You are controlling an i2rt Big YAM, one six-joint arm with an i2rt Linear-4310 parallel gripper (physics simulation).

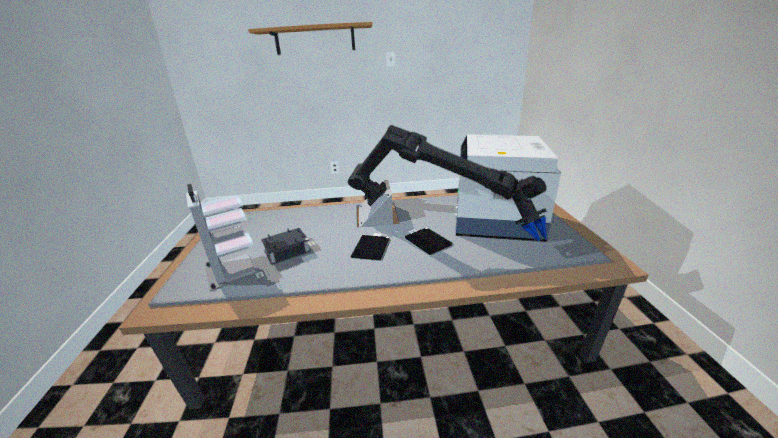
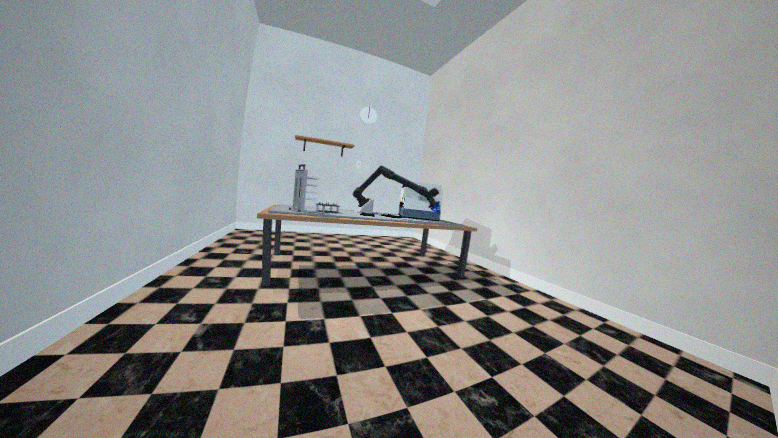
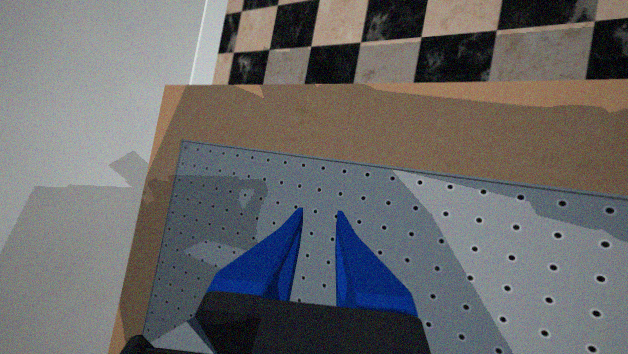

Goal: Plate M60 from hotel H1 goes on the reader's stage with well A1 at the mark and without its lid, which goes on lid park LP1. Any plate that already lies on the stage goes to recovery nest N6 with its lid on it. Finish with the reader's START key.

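Frame: origin at the arm's base, x ahead, y up, z right, level; metres.
Seen in the pictures: gripper, fingertip midpoint: (image 1: 542,239) (image 2: 439,212) (image 3: 319,215); arm's base, origin of the base link: (image 1: 377,194) (image 2: 364,203).
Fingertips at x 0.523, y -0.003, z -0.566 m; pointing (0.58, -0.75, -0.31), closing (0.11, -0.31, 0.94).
Observation:
Pixels of each thing's top centre, then the offset from my fingertips to it. "spot": a spot on its surface instead. Level surfaces: height alone.
- white reader, middle of its top: (image 1: 505,144) (image 2: 421,184) dx -0.337, dy +0.267, dz +0.028 m
- grey pegboard, its level: dy -0.087 m
- reader's dark blue base, surface spot: (image 1: 484,228) spot: dx -0.189, dy -0.043, dz +0.145 m
- dark box-like nest, middle of its top: (image 1: 283,235) (image 2: 328,202) dx -0.214, dy -0.011, dz +0.967 m
My gripper (image 1: 536,232) (image 2: 435,207) (image 3: 319,215) has blue fingers. It hangs low at the front right corner of the white reader (image 1: 508,179) (image 2: 418,202), just over the grey pegboard (image 3: 505,246). The fingers are nearly shut, with a narrow gap and nothing between them. The reader's dark blue base (image 1: 484,228) runs along its front; I cannot make out a plate on the stage or the START key. Hotel H1 (image 1: 202,239) (image 2: 298,188) stands at the table's left, with pale pink plates (image 1: 221,206) on its shelves.
Two flat black pads (image 1: 370,246) (image 1: 428,240) lie at mid-table. A dark box-like nest (image 1: 285,244) sits beside the hotel. The arm's base mount (image 1: 380,209) stands at the back. The wooden table edge (image 3: 395,127) and the right wall are close to the gripper.

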